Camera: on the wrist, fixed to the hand. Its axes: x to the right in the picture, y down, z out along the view.
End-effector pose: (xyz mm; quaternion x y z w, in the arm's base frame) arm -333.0 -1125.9 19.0 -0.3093 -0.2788 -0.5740 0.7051
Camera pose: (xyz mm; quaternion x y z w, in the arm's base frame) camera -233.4 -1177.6 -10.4 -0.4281 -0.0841 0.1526 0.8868
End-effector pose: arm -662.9 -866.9 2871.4 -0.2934 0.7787 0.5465 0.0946
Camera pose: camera -728.3 -912.0 2955.9 -0.4127 -0.7729 -0.4277 0.2221
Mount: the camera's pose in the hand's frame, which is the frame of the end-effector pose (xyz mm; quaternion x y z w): 29.4 93.5 -62.1 0.0632 -0.1050 0.7100 0.6935
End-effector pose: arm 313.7 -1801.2 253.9 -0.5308 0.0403 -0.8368 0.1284
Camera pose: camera 262.1 -1903.2 233.8 -0.4192 0.3384 -0.4359 0.7209
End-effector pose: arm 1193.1 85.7 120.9 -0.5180 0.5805 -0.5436 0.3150
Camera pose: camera 1103.4 64.9 50.3 0.0158 0.7029 -0.1356 0.6981
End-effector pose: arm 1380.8 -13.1 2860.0 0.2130 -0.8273 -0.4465 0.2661
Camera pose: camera 1386.7 -21.6 2975.6 -0.4697 -0.7811 -0.0908 0.4012
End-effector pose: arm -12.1 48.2 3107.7 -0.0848 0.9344 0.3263 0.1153
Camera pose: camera -72.1 78.9 3202.1 -0.6461 -0.7167 -0.2580 0.0482
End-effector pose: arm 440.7 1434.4 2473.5 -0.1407 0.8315 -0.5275 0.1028
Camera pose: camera 381.5 1514.8 2414.3 0.4439 0.6324 -0.3306 0.5420
